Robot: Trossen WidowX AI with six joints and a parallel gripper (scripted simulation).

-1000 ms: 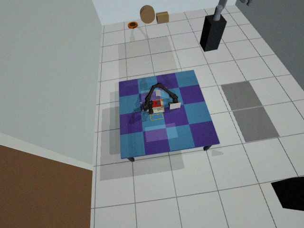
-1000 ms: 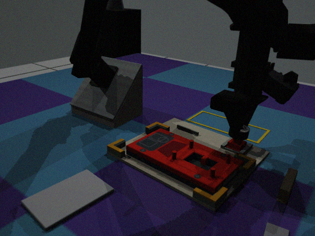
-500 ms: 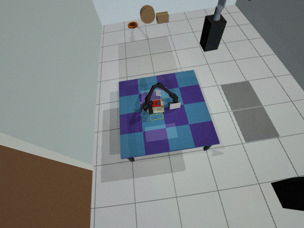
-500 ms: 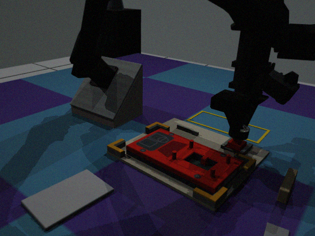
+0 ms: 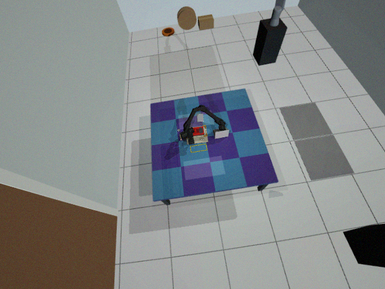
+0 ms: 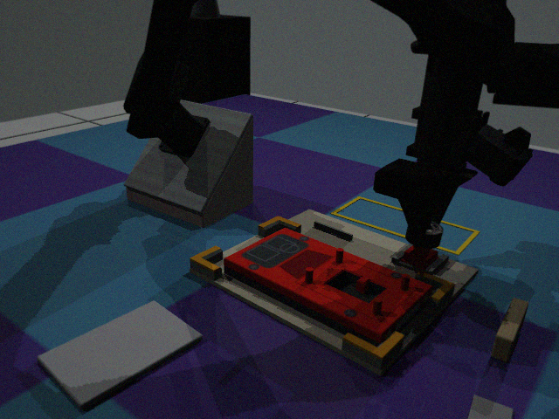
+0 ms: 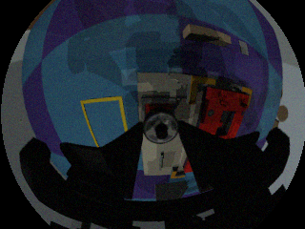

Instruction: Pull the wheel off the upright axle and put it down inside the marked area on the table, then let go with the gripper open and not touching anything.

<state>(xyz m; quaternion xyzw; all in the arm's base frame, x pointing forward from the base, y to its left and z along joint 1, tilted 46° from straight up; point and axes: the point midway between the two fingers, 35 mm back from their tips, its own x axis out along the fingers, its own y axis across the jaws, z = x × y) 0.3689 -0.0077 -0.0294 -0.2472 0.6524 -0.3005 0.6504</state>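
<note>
The tan bar is 120 mm ahead of my gripper tip, 80 mm to the right of it and 30 mm below it. The rest, counted from my gripper tip: grey wheel right at my gripper tip.
</note>
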